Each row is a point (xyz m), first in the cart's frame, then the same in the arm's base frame.
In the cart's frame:
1: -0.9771 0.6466 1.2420
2: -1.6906 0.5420 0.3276
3: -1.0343 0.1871 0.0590
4: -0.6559 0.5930 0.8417
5: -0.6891 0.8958 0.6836
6: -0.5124 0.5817 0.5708
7: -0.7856 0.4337 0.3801
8: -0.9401 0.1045 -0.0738
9: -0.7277 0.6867 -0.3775
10: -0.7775 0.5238 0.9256
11: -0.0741 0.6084 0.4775
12: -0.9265 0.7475 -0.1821
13: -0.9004 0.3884 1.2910
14: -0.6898 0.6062 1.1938
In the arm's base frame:
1: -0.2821 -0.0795 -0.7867
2: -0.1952 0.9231 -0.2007
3: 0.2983 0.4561 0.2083
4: -0.1259 -0.2255 -0.3171
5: -0.4088 -0.1743 -0.1296
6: -0.0575 -0.2590 -0.0199
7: 0.0623 0.0804 0.0383
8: 0.4113 0.4270 0.3487
9: -0.0845 0.2698 0.8024
10: -0.0895 -0.1350 -0.4478
11: 0.0040 -0.6338 0.2194
12: -0.2019 0.3758 0.5649
13: -0.0222 -0.1369 -0.8509
14: -0.1867 -0.3229 -0.6519

